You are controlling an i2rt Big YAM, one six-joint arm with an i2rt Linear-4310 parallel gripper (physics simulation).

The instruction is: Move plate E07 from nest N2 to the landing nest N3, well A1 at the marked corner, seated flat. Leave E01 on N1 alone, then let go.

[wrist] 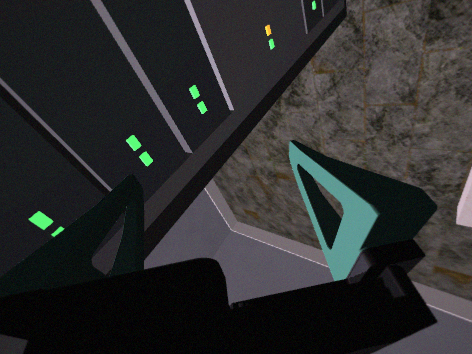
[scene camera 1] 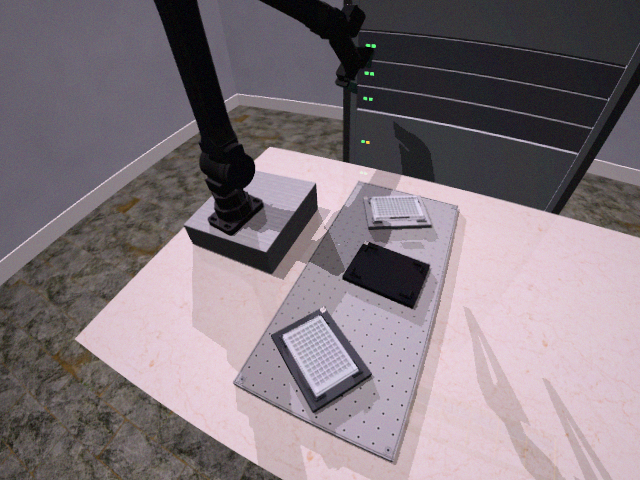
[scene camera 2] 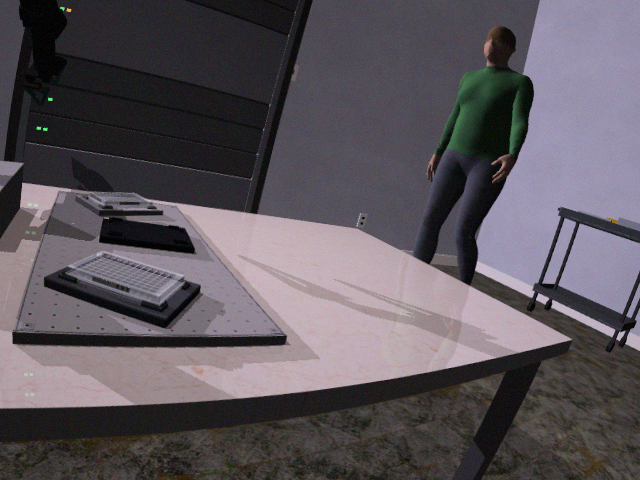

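My gripper [scene camera 1: 361, 73] [scene camera 2: 46, 91] [wrist: 213, 164] is open and empty, high beyond the far end of the board, by the rack. Three nests stand on the board. A clear plate [scene camera 1: 319, 353] [scene camera 2: 126, 276] sits on the near dark-grey nest [scene camera 1: 345, 345] [scene camera 2: 155, 315]. Another clear plate [scene camera 1: 397, 207] [scene camera 2: 121, 198] sits on the far light-grey nest [scene camera 1: 398, 225] [scene camera 2: 129, 211]. The middle black nest [scene camera 1: 386, 273] [scene camera 2: 144, 235] is bare, with a small white mark at one corner in scene camera 1. Plate labels and well A1 are unreadable. No plate shows in the wrist view.
The perforated board [scene camera 1: 382, 413] [scene camera 2: 232, 322] lies on the table [scene camera 1: 516, 289] [scene camera 2: 336, 310]. The arm's base stands on a grey block [scene camera 1: 289, 196] beside it. A dark rack [scene camera 1: 349, 129] stands behind. A person [scene camera 2: 488, 113] stands beyond the table, near a cart [scene camera 2: 584, 307].
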